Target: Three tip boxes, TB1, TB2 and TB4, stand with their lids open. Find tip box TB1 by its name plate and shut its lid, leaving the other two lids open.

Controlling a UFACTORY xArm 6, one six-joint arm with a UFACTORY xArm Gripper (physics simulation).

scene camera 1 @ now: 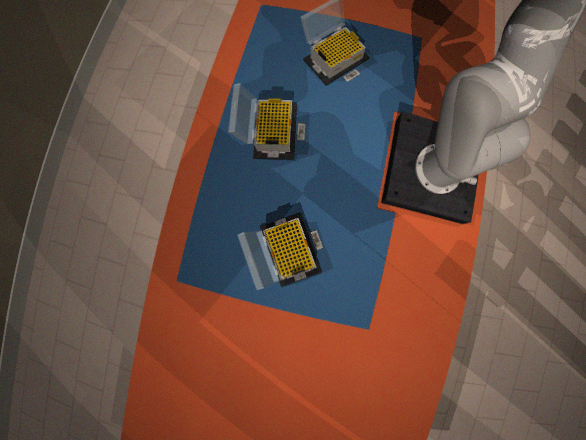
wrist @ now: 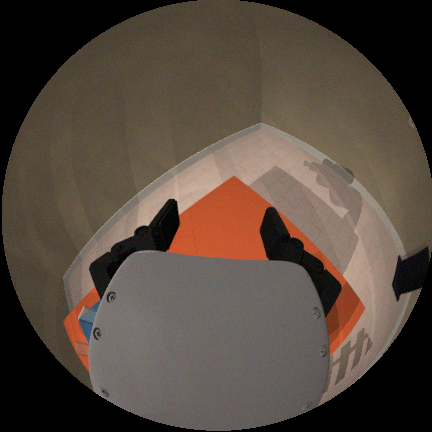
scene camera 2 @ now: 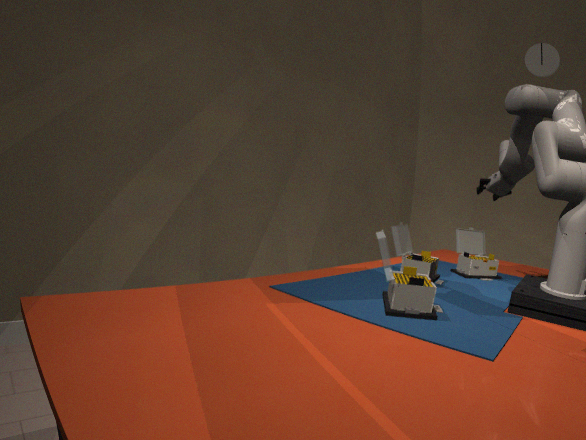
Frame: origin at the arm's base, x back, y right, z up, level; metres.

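Where they show: gripper, fingertip midpoint: [wrist: 220, 214] [scene camera 2: 485, 194]; arm's base, origin of the base link: [scene camera 1: 438, 169] [scene camera 2: 563, 292].
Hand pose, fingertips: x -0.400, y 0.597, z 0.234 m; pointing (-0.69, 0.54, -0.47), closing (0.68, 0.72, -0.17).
Each offset is from my fingertips to the centre of the thing. "*": to the spot under its first point. Level surfaces: height alone.
Three white tip boxes with yellow tip racks stand with their clear lids open. One box @(dx +0.098, dy -0.334, dz -0.252 m) [scene camera 1: 339, 48] [scene camera 2: 477, 266] is at the mat's far end, its lid @(* dx +0.040, dy -0.276, dz -0.191 m) [scene camera 1: 324, 21] [scene camera 2: 470, 242] upright. The middle box @(dx -0.012, dy -0.579, dz -0.252 m) [scene camera 1: 274, 122] [scene camera 2: 419, 269] has its lid [scene camera 1: 242, 115] [scene camera 2: 401, 240] tilted back. The near box @(dx +0.096, dy -0.864, dz -0.252 m) [scene camera 1: 290, 248] [scene camera 2: 412, 297] has its lid @(dx +0.030, dy -0.906, dz -0.181 m) [scene camera 1: 258, 260] [scene camera 2: 384, 255] tilted back. Their name plates @(* dx +0.143, dy -0.369, dz -0.283 m) [scene camera 1: 352, 75] @(* dx +0.043, dy -0.569, dz -0.283 m) [scene camera 1: 301, 131] @(* dx +0.142, dy -0.834, dz -0.283 m) [scene camera 1: 316, 240] are too small to read, so I cannot tell which is TB1. My gripper [scene camera 2: 487, 194] [wrist: 220, 214] is open and empty, high above the table, near the far box.
The blue mat @(dz -0.285 m) [scene camera 1: 215, 240] [scene camera 2: 470, 340] lies on the orange table @(dz -0.288 m) [scene camera 1: 240, 370] [scene camera 2: 125, 360]. The arm's black base plate [scene camera 1: 400, 170] [scene camera 2: 530, 305] is beside the mat. The raised lids stand on the boxes' side away from the base. Part of a clear lid shows at the wrist view's lower left.
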